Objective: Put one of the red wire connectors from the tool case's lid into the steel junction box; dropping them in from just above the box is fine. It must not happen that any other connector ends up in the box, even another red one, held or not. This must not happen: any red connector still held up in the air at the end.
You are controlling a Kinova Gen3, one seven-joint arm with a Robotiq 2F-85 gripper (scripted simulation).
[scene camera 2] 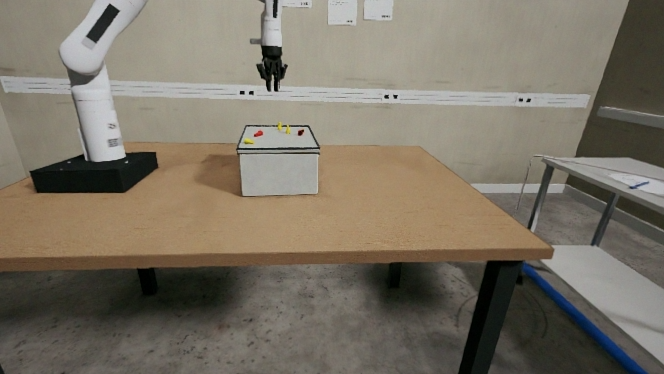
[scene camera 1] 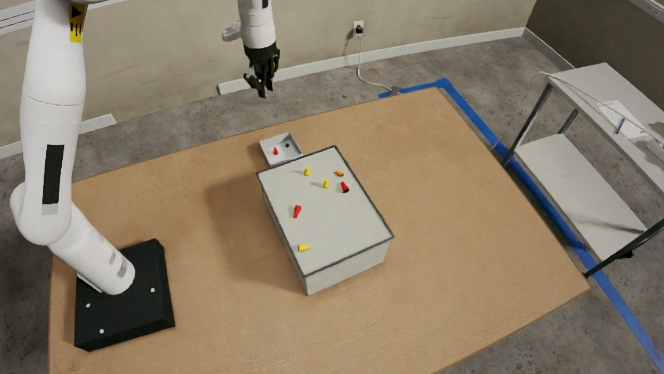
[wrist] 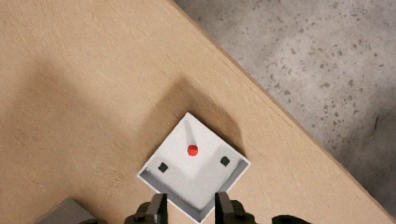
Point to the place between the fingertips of my gripper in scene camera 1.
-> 266, 93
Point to a tool case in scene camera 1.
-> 347, 234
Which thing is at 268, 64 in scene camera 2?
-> My gripper.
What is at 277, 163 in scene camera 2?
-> A tool case.
